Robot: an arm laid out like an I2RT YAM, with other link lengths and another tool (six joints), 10 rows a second.
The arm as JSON. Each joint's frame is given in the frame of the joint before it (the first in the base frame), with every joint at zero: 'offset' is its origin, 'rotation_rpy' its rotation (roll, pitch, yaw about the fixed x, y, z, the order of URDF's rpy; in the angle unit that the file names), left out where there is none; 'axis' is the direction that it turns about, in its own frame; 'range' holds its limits. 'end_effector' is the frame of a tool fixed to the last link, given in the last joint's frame.
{
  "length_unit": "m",
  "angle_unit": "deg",
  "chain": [
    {
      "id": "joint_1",
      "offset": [
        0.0,
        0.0,
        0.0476
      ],
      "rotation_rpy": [
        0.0,
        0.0,
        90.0
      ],
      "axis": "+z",
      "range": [
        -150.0,
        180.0
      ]
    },
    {
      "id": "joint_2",
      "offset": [
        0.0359,
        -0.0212,
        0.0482
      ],
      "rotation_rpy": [
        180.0,
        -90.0,
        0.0
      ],
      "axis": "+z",
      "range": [
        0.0,
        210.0
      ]
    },
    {
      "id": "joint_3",
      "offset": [
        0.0,
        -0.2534,
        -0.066
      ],
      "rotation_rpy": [
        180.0,
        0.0,
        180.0
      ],
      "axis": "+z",
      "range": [
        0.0,
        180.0
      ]
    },
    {
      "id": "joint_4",
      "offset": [
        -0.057,
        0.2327,
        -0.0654
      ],
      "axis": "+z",
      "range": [
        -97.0,
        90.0
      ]
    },
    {
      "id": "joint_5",
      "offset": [
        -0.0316,
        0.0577,
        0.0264
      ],
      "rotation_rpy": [
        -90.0,
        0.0,
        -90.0
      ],
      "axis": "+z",
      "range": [
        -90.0,
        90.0
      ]
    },
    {
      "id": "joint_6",
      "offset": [
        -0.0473,
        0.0,
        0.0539
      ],
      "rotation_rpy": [
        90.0,
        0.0,
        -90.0
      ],
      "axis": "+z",
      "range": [
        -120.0,
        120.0
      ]
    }
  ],
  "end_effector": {
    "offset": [
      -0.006,
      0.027,
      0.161
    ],
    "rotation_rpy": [
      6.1,
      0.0,
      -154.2
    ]
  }
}
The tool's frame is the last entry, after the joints.
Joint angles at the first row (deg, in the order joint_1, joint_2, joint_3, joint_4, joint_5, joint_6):
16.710 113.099 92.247 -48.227 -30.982 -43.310
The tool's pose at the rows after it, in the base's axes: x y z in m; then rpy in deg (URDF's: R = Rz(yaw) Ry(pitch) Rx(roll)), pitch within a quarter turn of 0, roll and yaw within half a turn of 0:
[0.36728 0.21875 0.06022 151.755 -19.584 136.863]
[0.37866 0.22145 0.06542 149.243 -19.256 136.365]
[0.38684 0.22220 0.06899 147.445 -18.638 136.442]
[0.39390 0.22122 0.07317 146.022 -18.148 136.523]
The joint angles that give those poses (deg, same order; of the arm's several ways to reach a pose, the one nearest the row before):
16.403 112.902 92.247 -45.364 -31.638 -43.267
16.076 112.703 92.245 -42.544 -32.031 -41.735
15.769 112.597 92.271 -40.689 -32.229 -41.344
15.267 112.573 92.660 -39.679 -32.534 -41.320

